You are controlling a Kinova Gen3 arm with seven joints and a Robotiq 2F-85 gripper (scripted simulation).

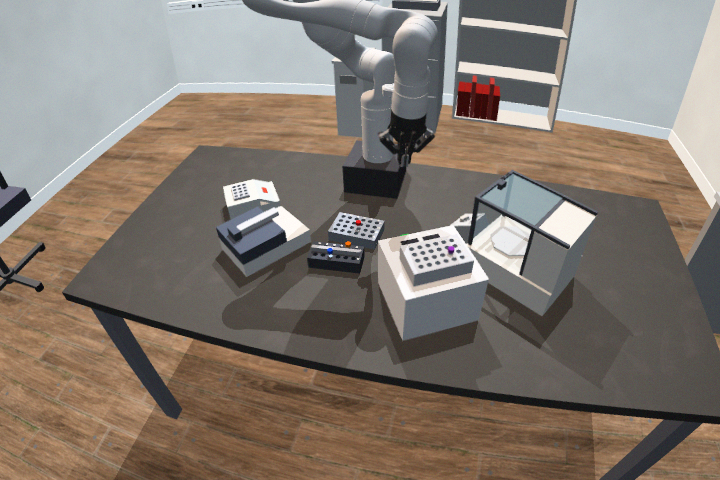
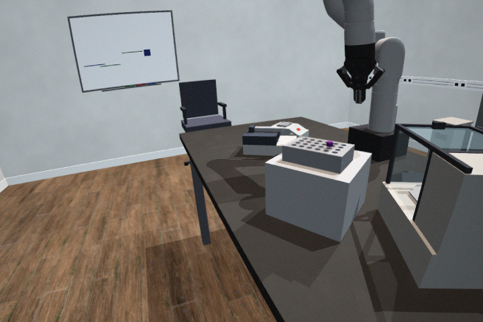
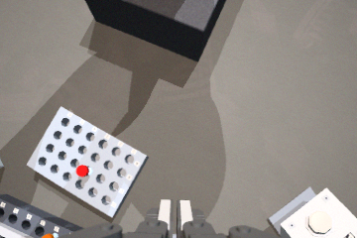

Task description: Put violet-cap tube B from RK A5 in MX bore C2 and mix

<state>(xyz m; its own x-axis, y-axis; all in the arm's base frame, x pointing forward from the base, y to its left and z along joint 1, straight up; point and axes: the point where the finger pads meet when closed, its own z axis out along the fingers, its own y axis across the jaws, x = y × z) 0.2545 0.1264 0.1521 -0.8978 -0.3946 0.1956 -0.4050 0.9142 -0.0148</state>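
Right now my hand is 18 cm above the green start key, 7 cm short of it and 2 cm to the right of it. The rest, counted from my hand: tube rack RK (23 cm below, 12 cm to the right, 1 cm ahead); grey bored block (22 cm ahead, 11 cm to the left, 9 cm below); red-capped tube (22 cm below, 11 cm to the right, 2 cm ahead).
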